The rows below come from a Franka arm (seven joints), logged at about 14 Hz.
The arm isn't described. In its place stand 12 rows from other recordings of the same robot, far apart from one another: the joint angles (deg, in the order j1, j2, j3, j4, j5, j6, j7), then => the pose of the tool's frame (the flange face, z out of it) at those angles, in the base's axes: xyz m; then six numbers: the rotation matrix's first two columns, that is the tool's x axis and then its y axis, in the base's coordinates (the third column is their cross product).
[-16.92 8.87 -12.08 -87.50 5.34 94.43 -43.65] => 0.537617 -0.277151 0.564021 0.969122 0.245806 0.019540 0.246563 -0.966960 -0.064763
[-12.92 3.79 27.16 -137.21 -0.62 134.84 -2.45] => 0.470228 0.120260 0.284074 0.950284 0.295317 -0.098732 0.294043 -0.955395 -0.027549
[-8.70 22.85 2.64 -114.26 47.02 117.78 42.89] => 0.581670 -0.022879 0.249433 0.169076 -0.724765 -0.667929 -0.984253 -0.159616 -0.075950
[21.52 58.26 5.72 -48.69 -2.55 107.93 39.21] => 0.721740 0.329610 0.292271 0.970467 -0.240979 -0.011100 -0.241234 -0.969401 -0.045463
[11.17 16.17 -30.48 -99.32 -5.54 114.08 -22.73] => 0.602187 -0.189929 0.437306 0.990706 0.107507 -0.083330 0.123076 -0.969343 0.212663
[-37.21 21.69 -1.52 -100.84 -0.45 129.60 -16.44] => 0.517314 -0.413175 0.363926 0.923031 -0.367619 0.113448 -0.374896 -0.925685 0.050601
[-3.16 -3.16 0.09 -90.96 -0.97 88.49 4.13] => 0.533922 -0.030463 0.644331 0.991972 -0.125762 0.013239 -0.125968 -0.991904 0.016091
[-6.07 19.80 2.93 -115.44 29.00 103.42 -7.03] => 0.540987 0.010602 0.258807 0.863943 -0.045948 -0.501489 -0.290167 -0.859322 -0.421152
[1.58 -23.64 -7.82 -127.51 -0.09 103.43 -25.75] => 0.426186 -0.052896 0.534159 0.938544 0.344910 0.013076 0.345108 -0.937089 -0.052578
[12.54 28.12 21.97 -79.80 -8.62 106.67 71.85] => 0.605469 0.343100 0.442652 0.794901 -0.606143 -0.026891 -0.606692 -0.794612 -0.022743
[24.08 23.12 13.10 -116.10 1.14 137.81 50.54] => 0.479531 0.359669 0.251195 0.961807 -0.258754 -0.089300 -0.263947 -0.963128 -0.052110
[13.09 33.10 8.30 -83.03 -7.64 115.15 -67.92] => 0.669307 0.234301 0.352324 -0.022400 0.998853 -0.042324 0.999731 0.022636 0.005094
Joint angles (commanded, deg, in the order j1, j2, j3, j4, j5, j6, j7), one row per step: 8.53, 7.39, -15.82, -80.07, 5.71, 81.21, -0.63; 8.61, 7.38, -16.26, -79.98, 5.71, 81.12, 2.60; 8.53, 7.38, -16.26, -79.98, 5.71, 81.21, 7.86; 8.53, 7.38, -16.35, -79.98, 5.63, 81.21, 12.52; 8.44, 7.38, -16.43, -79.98, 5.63, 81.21, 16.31; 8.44, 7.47, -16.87, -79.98, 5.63, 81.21, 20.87; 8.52, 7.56, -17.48, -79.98, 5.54, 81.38, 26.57; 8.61, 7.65, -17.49, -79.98, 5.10, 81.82, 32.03; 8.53, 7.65, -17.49, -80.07, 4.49, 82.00, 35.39; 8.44, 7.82, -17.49, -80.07, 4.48, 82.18, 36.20; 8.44, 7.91, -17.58, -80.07, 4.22, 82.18, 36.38
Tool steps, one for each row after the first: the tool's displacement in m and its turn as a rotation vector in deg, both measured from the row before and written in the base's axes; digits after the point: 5 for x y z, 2 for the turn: -0.00057, -0.00325, 0.00083, -0.36, 0.23, -3.55; 0.00010, -0.00083, 0.00012, -0.51, 0.31, -5.31; -0.00012, -0.00100, 0.00002, -0.52, 0.36, -4.72; -0.00017, -0.00165, 0.00003, -0.36, 0.28, -3.93; -0.00004, -0.00402, -0.00074, -0.49, 0.42, -4.96; 0.00012, -0.00504, -0.00046, -0.73, 0.34, -6.20; 0.00127, -0.00018, -0.00033, -1.00, 0.08, -5.39; 0.00005, -0.00214, -0.00053, -0.91, 0.19, -3.46; 0.00109, -0.00086, -0.00142, -0.13, 0.03, -0.90; 0.00025, -0.00130, -0.00087, -0.30, 0.14, -0.28
